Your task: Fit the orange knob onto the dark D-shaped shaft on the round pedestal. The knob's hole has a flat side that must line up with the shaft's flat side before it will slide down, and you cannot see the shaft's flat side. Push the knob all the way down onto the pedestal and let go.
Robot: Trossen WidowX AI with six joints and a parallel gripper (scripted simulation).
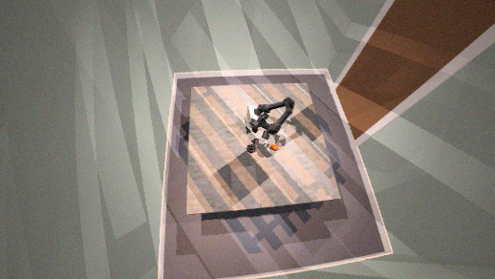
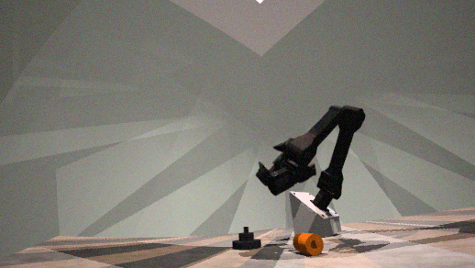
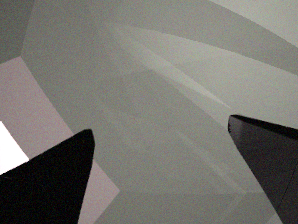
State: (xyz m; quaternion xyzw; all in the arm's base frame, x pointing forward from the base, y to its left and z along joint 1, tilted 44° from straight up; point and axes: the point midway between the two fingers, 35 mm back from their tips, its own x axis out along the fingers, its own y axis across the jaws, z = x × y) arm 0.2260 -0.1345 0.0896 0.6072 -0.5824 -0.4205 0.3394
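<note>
Now: gripper tip 120 mm short of the orange knob, 220 mm to the right of it and 290 mm above it. The rest, counted from my gripper tip: dark round pedestal (130 mm ahead, 280 mm below).
</note>
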